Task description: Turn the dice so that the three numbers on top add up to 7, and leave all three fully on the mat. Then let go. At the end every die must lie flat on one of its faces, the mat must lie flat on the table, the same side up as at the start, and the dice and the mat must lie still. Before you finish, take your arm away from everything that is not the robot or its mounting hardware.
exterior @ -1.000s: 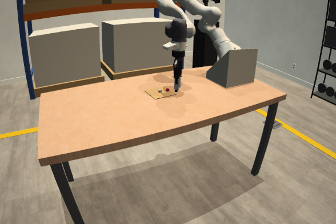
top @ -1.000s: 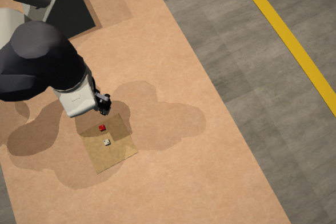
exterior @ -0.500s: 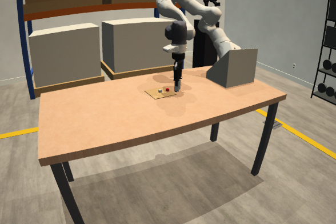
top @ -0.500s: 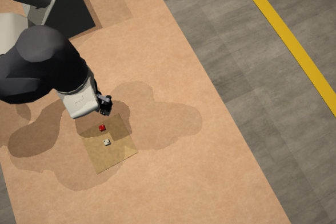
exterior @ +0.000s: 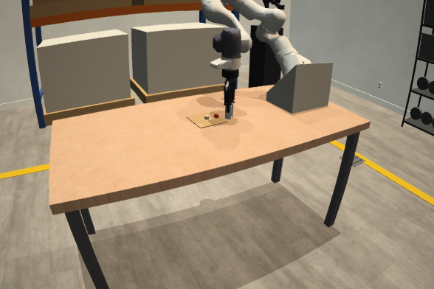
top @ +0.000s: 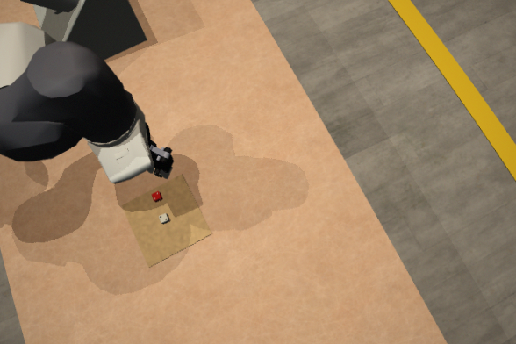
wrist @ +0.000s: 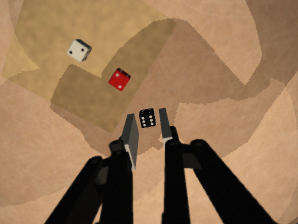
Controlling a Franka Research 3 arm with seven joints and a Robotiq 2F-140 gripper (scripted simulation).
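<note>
Right now my hand is 3 cm above the black die. Also, from my hand: red die 5 cm ahead, 3 cm to the right, 3 cm below; tan mat 10 cm ahead, 4 cm to the right, 4 cm below; white die 10 cm ahead, 4 cm to the right, 3 cm below.
</note>
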